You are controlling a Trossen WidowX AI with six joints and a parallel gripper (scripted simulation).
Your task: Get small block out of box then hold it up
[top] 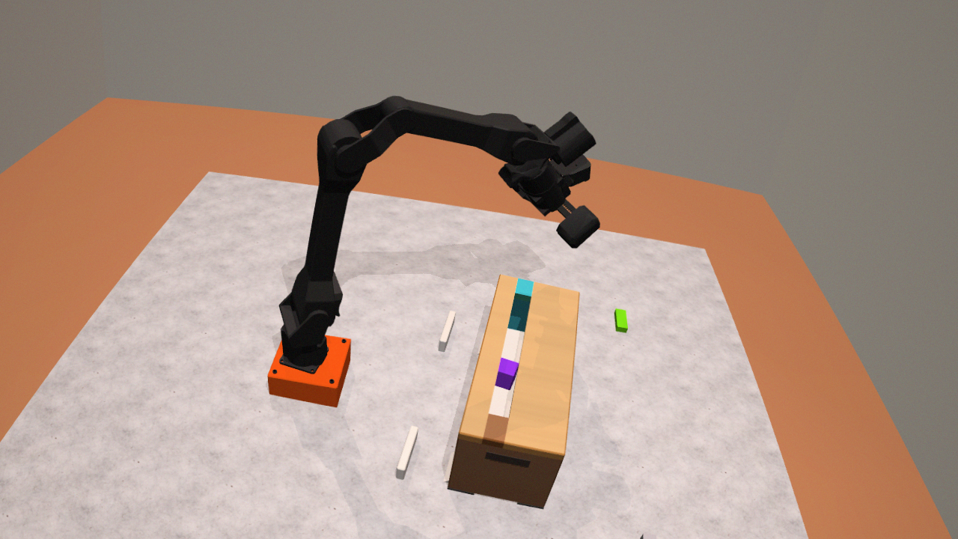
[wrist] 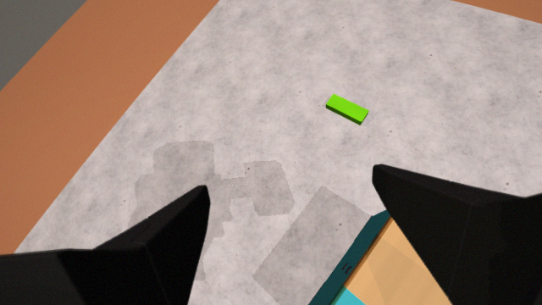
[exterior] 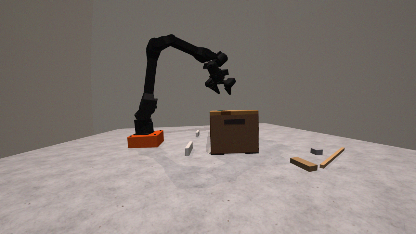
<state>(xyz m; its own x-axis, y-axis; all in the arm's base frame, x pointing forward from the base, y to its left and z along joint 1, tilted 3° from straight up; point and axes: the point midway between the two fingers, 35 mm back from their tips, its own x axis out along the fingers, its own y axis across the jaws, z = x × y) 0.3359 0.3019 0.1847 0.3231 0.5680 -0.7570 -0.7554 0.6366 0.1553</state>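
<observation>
My gripper tip is 25 cm to the left of the wooden box, 16 cm above it and 4 cm past it. The rest, counted from my gripper tip: grey piece 46 cm to the right, 25 cm ahead, 22 cm below; purple block 26 cm to the right, 14 cm below, 3 cm behind.
</observation>
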